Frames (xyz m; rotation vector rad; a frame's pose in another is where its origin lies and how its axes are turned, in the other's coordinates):
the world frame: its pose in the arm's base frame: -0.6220 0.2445 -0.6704 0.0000 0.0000 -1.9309
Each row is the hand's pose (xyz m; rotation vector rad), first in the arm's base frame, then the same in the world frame.
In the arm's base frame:
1: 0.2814 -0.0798 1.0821 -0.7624 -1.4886 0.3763
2: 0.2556 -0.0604 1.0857 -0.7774 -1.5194 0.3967
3: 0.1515 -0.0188 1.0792 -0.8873 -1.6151 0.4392
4: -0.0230 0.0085 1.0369 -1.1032 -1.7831 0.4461
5: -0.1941 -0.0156 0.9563 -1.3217 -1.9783 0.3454
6: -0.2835 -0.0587 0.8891 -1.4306 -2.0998 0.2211
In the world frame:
1: -0.0148 0.9597 1.7525 0.9557 -1.7827 1.7352
2: -0.0239 0.9287 1.7561 0.9780 -1.8224 1.7285
3: -0.0261 0.8167 1.7496 0.9981 -1.9991 1.6618
4: 0.0098 0.6437 1.7073 1.0024 -2.2977 1.4519
5: 0.0926 0.4921 1.6267 1.0062 -2.5453 1.1048
6: 0.1645 0.4236 1.5595 1.0133 -2.6330 0.8488

